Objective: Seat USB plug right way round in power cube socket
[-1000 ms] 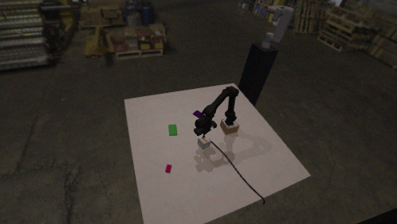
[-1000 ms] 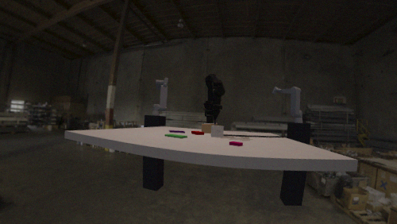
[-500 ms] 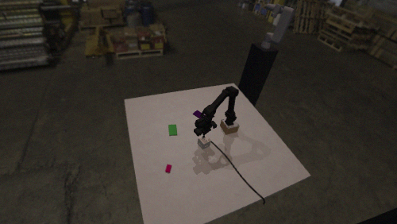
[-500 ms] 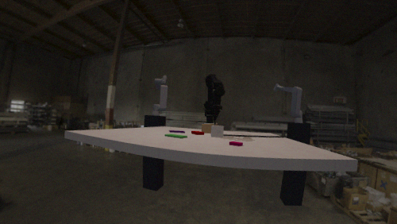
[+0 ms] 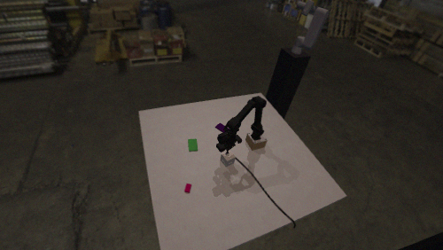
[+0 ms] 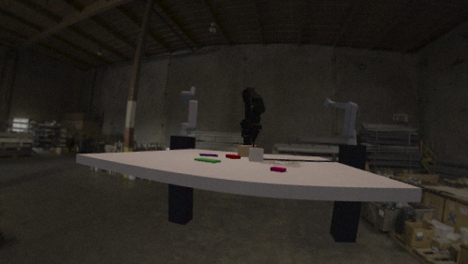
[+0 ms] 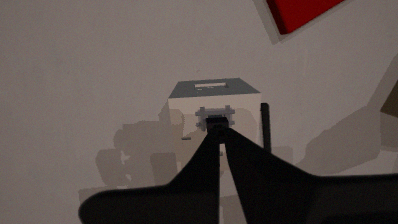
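Right now the USB plug is 2 cm below my gripper tip. Round my gripper tip: green block: 20 cm to the right, 20 cm ahead, 11 cm below; then red block: 13 cm to the right, 10 cm below, 8 cm behind; then socket: 4 cm below.
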